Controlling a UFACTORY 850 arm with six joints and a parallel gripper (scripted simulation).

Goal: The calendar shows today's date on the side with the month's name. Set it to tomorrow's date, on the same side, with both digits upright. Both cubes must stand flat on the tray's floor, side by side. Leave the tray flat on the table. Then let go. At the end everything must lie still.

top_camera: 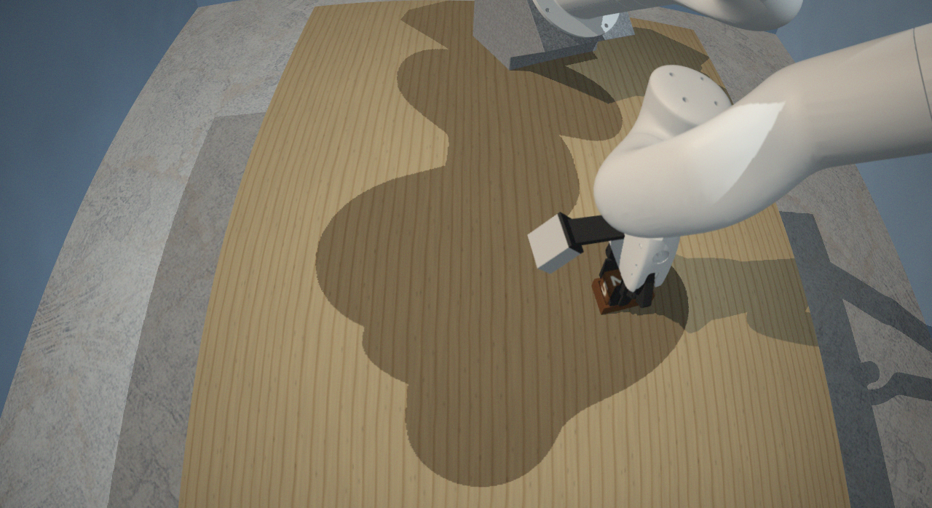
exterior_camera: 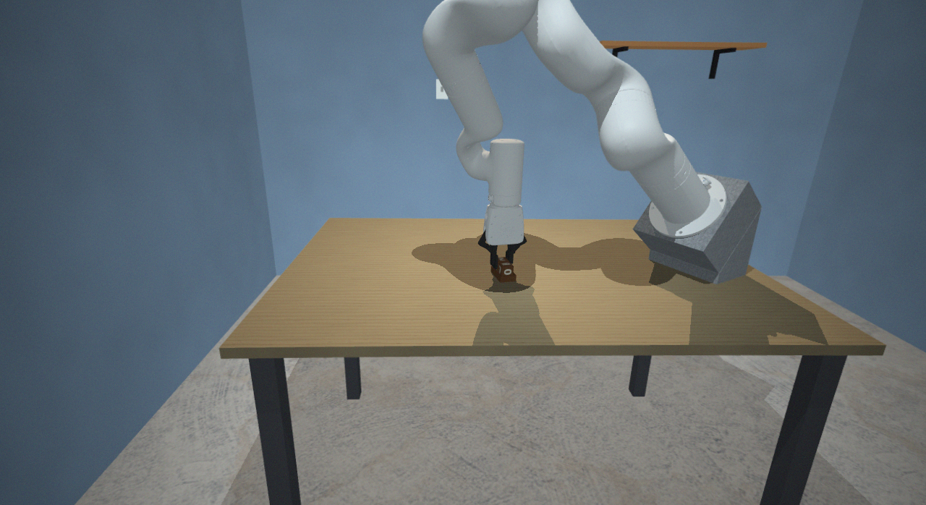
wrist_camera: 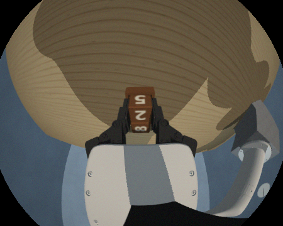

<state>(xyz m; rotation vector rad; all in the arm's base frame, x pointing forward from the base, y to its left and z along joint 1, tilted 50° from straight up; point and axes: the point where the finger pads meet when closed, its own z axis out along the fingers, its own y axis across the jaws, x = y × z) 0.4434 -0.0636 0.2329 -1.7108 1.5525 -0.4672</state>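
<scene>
The brown tray lies 10 mm behind my hand, 20 mm to the left of it and 30 mm below it.
</scene>
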